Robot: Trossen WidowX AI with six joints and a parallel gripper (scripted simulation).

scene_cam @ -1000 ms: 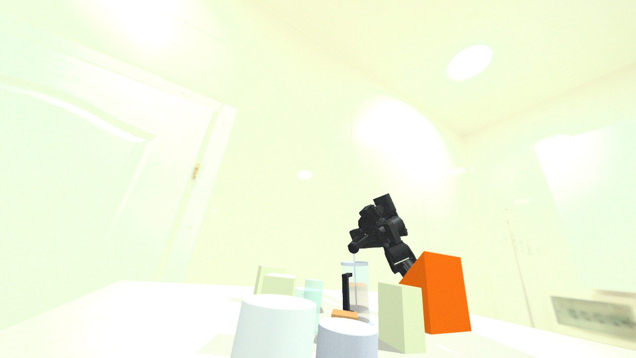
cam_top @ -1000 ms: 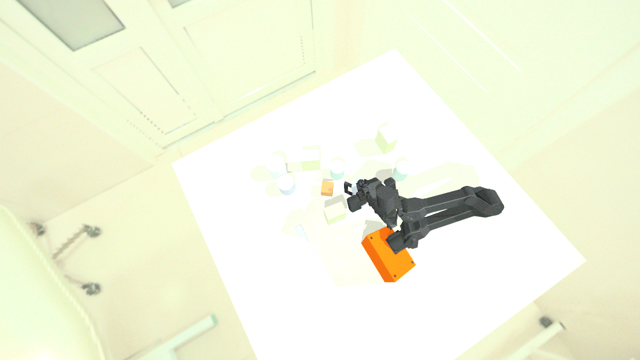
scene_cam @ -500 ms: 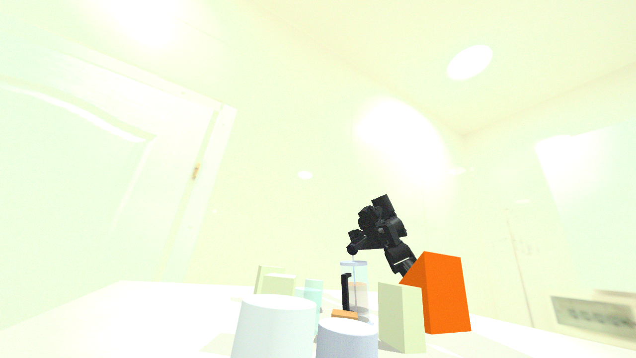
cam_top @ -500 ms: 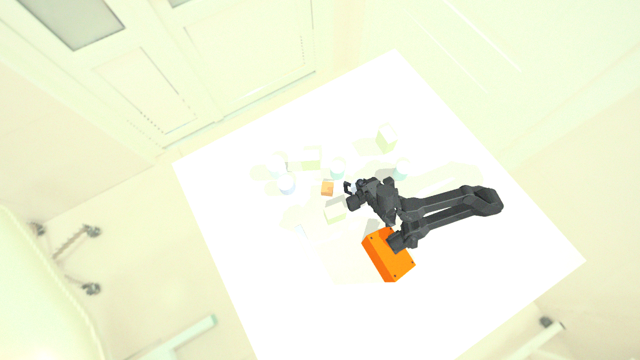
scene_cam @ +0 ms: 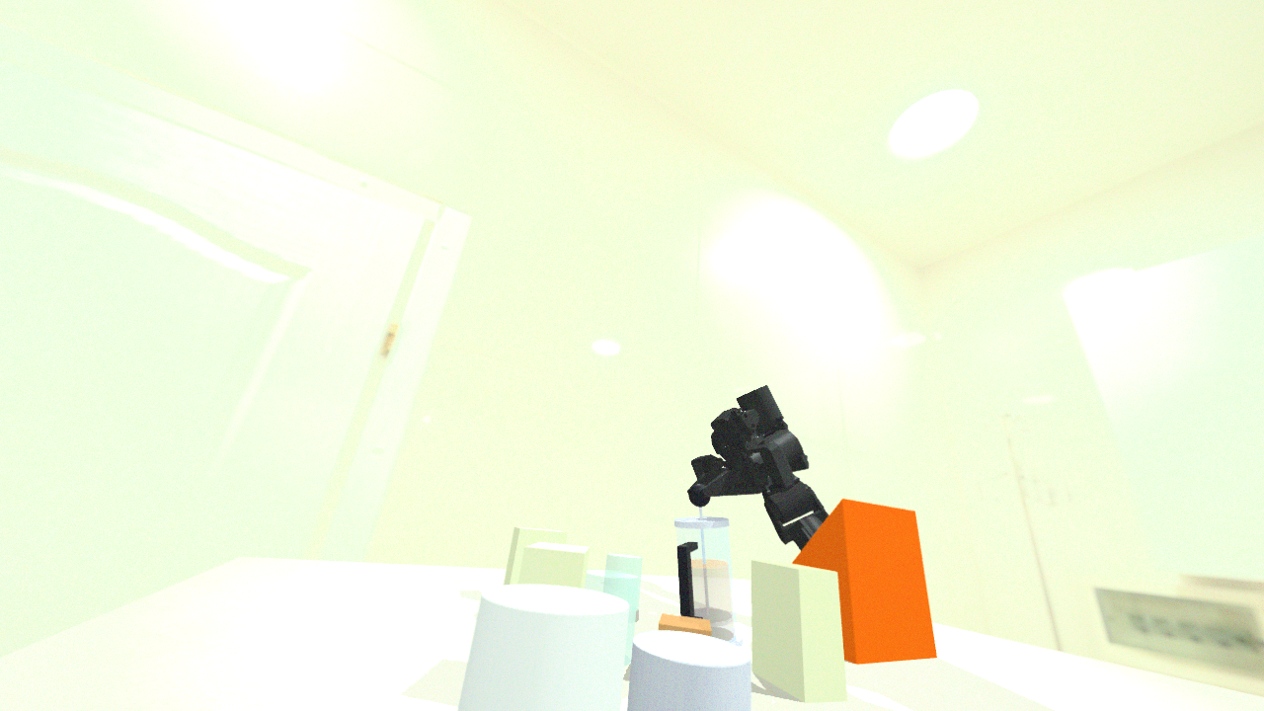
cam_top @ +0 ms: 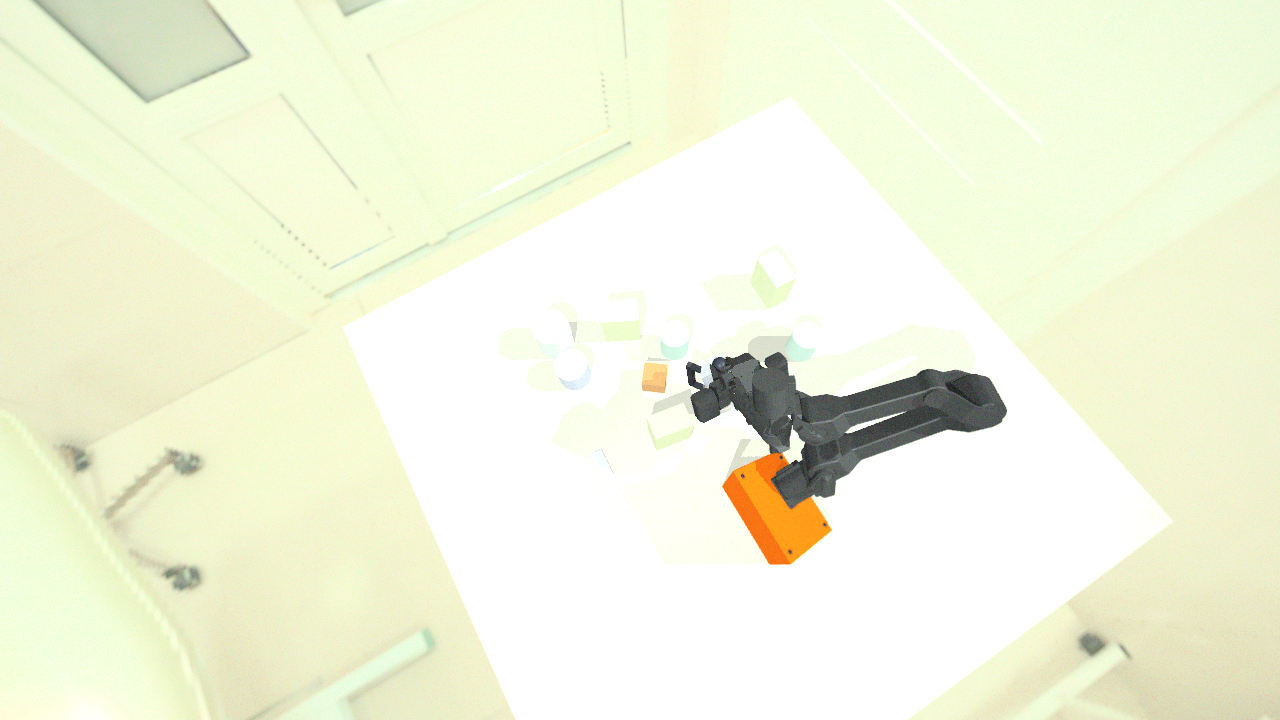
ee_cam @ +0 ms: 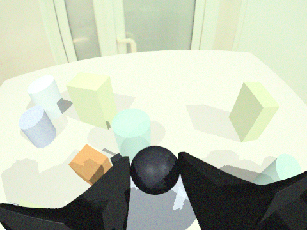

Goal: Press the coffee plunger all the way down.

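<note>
Right now the coffee press is 1 cm behind my gripper tip, 1 cm to the left of it and 9 cm below it. Also, from my gripper tip: orange cube 8 cm ahead, 9 cm to the left, 16 cm below.
</note>
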